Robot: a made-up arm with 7 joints.
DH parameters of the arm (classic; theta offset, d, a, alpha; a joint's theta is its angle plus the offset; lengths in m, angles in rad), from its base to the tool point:
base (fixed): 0 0 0 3.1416
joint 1: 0 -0.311 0 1.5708
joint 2: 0 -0.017 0 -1.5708
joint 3: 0 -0.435 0 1.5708
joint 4: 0 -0.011 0 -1.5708
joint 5: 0 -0.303 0 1.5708
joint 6: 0 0 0 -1.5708
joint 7: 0 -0.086 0 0
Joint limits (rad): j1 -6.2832..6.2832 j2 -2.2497..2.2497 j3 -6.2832..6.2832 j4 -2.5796..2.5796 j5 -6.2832..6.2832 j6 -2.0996..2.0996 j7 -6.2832..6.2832
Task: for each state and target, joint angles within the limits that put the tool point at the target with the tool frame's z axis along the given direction. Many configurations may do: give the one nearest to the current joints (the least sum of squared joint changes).
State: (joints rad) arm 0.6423 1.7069 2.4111 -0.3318 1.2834 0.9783 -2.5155
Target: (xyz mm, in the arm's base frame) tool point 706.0 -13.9 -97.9 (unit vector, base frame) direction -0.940 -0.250 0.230
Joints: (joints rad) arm 0.0666 2.1100 2.4903 -0.0792 1.3301 0.4421 -2.5155
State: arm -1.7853 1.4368 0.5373 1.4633 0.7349 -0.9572 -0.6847
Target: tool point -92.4 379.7 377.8 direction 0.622 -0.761 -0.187
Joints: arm -1.9481 0.6566 0.2376 2.3261 0.4547 -1.6712 -0.6847
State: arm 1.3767 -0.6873 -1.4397 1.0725 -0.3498 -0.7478 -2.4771
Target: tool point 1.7 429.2 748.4 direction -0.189 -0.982 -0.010
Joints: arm 0.7128 -0.2220 -2.0723 1.4288 -0.3671 0.0237 -2.4771
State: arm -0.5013 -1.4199 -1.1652 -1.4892 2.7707 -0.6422 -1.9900
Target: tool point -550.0 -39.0 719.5 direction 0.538 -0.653 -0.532
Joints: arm 0.3346 -0.6333 -0.9888 -1.1619 2.6520 -1.4322 -1.9900
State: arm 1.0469 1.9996 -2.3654 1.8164 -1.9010 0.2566 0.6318
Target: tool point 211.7 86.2 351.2 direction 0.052 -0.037 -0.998
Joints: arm 0.1966 2.2497 -2.1934 2.5648 -1.5932 0.6263 0.6318
